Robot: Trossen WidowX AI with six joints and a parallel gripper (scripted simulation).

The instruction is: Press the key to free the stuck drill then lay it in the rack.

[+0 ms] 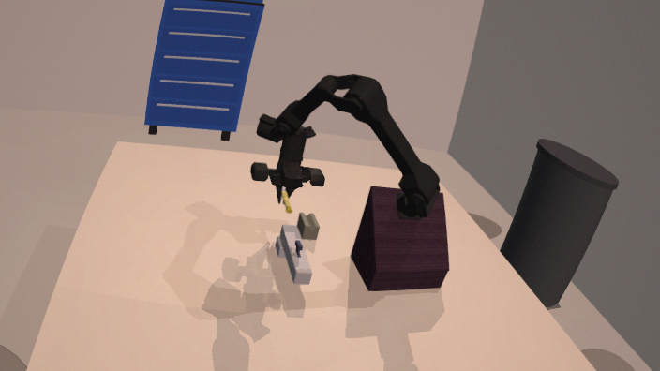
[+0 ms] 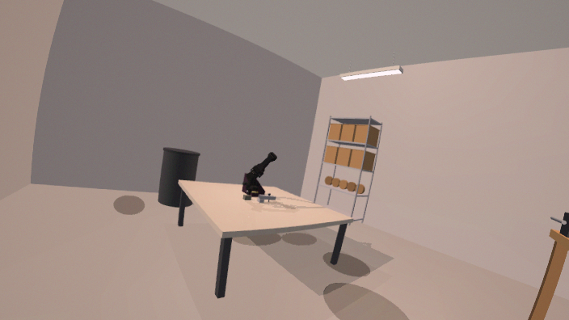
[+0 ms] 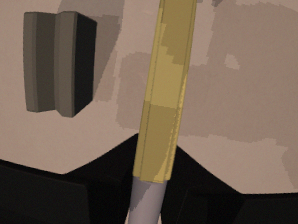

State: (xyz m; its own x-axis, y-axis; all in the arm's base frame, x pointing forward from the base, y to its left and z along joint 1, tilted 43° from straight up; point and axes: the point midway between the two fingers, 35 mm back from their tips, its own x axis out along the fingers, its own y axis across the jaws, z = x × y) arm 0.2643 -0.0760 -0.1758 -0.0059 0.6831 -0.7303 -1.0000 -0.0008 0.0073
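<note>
My gripper tip is 4 cm to the right of the yellow drill and 3 cm below it. From my gripper tip the other things lie so: dark key 22 cm to the left, 1 cm below; grey-blue block 20 cm to the left, 2 cm below; olive-grey rack 7 cm behind, 4 cm below, 3 cm to the left.
</note>
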